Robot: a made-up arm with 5 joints.
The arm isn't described. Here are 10 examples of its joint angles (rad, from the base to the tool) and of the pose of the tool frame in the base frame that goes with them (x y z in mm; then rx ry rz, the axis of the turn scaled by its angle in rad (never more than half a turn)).
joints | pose
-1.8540 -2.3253 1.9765 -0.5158 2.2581 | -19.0 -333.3 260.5 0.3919 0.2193 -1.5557
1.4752 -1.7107 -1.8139 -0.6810 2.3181 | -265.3 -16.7 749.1 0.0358 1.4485 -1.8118
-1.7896 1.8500 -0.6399 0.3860 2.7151 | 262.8 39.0 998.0 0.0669 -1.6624 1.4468
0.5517 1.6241 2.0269 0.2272 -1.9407 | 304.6 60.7 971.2 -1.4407 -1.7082 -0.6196
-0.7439 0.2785 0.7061 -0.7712 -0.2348 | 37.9 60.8 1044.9 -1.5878 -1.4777 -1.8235
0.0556 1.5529 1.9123 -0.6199 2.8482 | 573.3 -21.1 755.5 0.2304 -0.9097 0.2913
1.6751 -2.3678 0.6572 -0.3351 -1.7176 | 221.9 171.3 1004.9 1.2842 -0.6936 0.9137
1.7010 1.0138 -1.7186 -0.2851 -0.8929 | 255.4 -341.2 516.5 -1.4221 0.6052 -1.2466
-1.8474 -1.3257 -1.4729 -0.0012 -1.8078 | -122.1 65.3 619.2 0.8454 -0.0606 1.7950
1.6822 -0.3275 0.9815 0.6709 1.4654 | -135.7 257.1 758.1 -2.0535 -1.4318 -1.7523
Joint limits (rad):
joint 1: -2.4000..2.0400
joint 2: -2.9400..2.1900
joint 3: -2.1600..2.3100
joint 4: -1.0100..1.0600
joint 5: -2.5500..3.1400
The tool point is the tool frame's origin. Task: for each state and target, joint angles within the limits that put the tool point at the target. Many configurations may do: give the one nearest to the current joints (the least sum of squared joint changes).
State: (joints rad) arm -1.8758 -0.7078 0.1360 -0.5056 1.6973
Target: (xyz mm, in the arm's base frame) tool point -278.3 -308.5 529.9
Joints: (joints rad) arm -1.6196 -1.0137 0.4060 -0.3535 1.4219
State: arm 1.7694 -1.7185 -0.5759 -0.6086 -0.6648
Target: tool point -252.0 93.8 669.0
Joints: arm 1.8153 -1.3403 -0.4188 -1.0052 -1.1482
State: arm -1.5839 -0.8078 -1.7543 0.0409 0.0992
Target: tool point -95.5 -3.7 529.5
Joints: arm -1.0645 -1.2085 -1.2523 -0.0314 -0.0218
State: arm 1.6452 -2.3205 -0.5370 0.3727 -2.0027
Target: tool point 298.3 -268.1 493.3
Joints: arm 1.0804 -2.2695 -1.5816 1.0167 -1.3155
